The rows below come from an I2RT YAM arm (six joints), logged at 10 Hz.
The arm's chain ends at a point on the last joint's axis. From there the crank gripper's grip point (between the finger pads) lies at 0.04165 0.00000 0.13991 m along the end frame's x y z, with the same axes.
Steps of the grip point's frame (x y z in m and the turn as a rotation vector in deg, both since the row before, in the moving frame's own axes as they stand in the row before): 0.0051, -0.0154, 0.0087, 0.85, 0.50, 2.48; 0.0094, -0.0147, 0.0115, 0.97, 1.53, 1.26; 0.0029, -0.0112, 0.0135, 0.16, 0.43, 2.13; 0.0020, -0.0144, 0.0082, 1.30, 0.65, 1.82; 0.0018, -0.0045, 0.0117, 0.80, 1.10, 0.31; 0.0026, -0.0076, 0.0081, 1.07, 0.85, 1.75; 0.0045, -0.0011, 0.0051, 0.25, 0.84, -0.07; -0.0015, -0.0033, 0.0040, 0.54, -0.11, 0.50; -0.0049, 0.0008, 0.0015, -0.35, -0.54, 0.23; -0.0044, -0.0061, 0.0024, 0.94, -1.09, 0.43
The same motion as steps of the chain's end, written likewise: 0.0039, -0.0152, 0.0091, 0.85, 0.50, 2.48; 0.0057, -0.0133, 0.0127, 0.97, 1.53, 1.26; 0.0019, -0.0124, 0.0138, 0.16, 0.43, 2.13; 0.0004, -0.0126, 0.0087, 1.30, 0.65, 1.82; -0.0009, -0.0028, 0.0125, 0.80, 1.10, 0.31; 0.0005, -0.0063, 0.0087, 1.07, 0.85, 1.75; 0.0025, -0.0004, 0.0057, 0.25, 0.84, -0.07; -0.0012, -0.0023, 0.0039, 0.54, -0.11, 0.50; -0.0036, -0.0002, 0.0011, -0.35, -0.54, 0.23; -0.0017, -0.0041, 0.0016, 0.94, -1.09, 0.43
